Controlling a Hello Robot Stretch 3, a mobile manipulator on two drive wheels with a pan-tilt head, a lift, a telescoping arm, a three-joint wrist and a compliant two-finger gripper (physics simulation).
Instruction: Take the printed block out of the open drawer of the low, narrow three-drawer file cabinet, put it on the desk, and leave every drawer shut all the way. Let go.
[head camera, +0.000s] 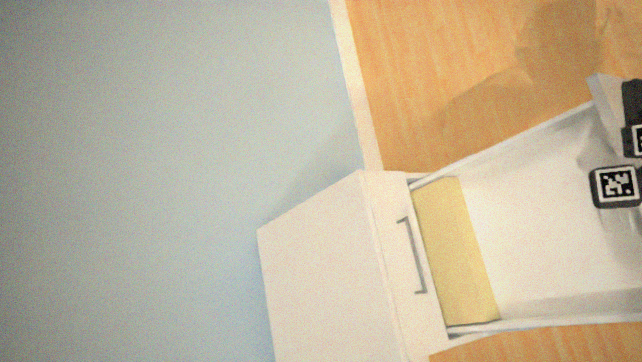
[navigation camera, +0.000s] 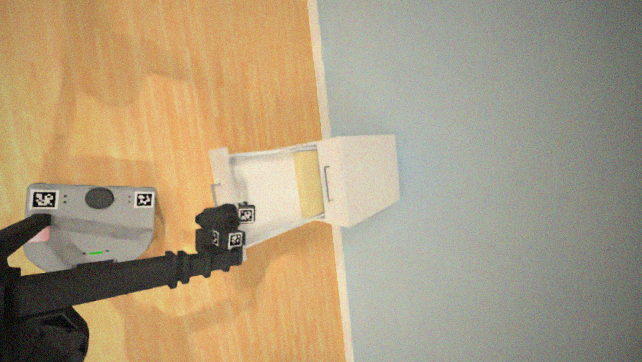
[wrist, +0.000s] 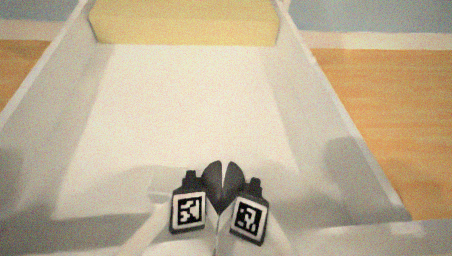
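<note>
The low white file cabinet (head camera: 320, 270) (navigation camera: 372, 175) stands against the wall, its top drawer shut. A lower drawer (head camera: 530, 225) (navigation camera: 267, 180) (wrist: 185, 105) is pulled far out. A faint small pale block (wrist: 159, 181) lies on its floor near the front panel, left of the fingers in the wrist view and partly hidden by them. A wide yellow block (head camera: 457, 255) (navigation camera: 308, 182) (wrist: 185, 25) lies across the drawer's back. My gripper (wrist: 222, 179) is inside the drawer near its front, tips together, with nothing seen between them. The arm hides the fingers in the navigation view. The desk does not show.
The blue-grey wall (head camera: 175, 150) (navigation camera: 500, 175) is behind the cabinet. The drawer's side walls (wrist: 345, 115) flank the gripper, and its front panel (navigation camera: 220, 170) is close to the wrist. My grey base (navigation camera: 120, 215) stands on the wooden floor (navigation camera: 260, 60) before the drawer.
</note>
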